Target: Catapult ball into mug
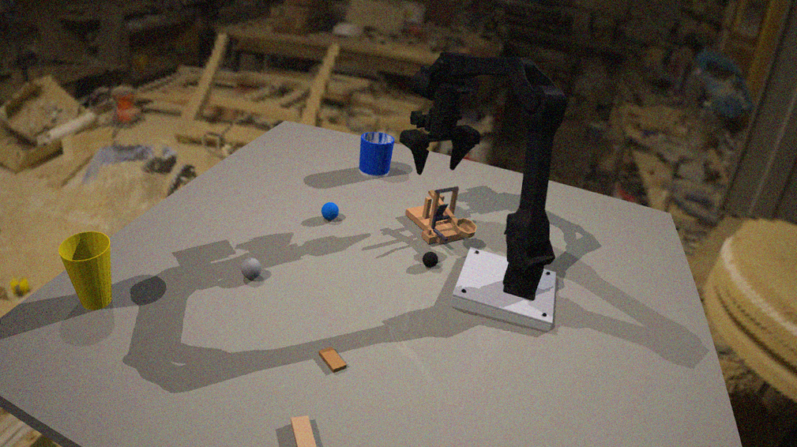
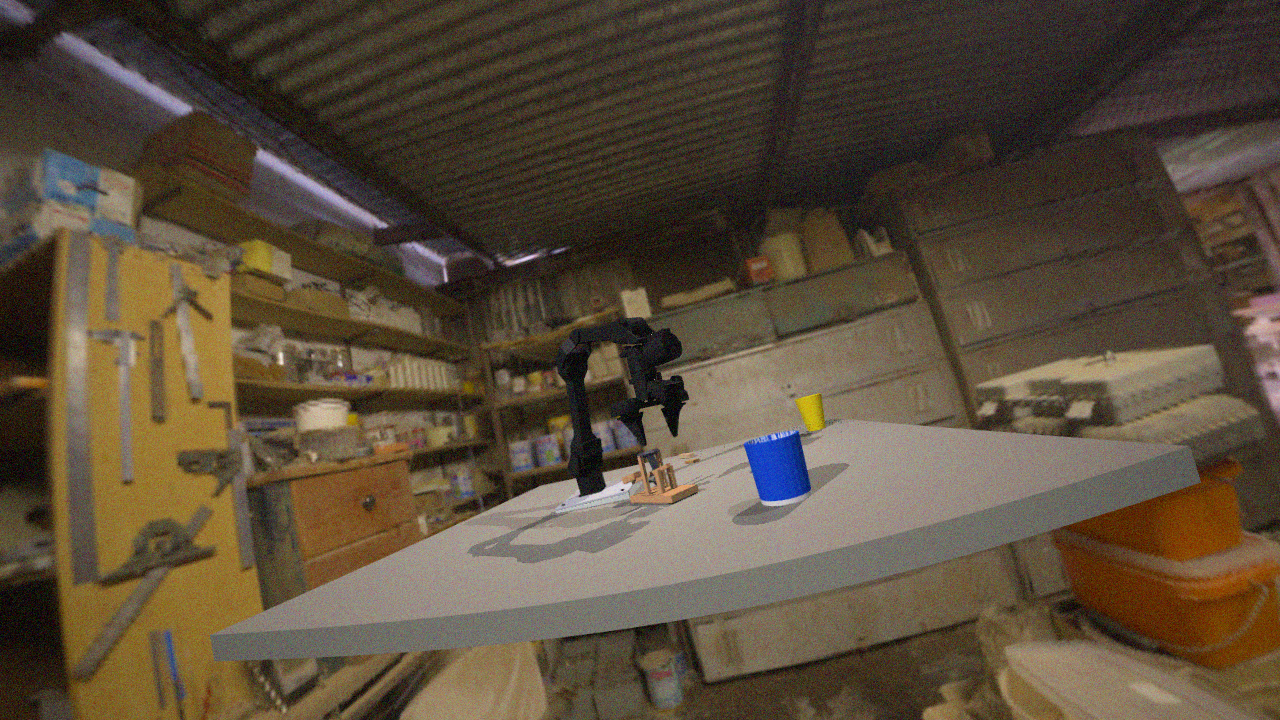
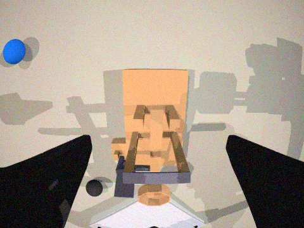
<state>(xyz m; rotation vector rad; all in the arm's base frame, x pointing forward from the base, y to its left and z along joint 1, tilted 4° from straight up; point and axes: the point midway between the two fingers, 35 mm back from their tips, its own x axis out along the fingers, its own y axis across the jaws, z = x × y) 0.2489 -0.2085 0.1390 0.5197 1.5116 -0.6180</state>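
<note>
Right now my gripper tip is 190 mm to the right of the black ball, 110 mm above it and 50 mm past it. Also, from my gripper tip: blue ball 210 mm ahead, 110 mm to the left, 110 mm below; then blue mug 200 mm ahead, 190 mm to the right, 100 mm below; then wooden catapult 70 mm below, 60 mm to the left, 50 mm behind.
</note>
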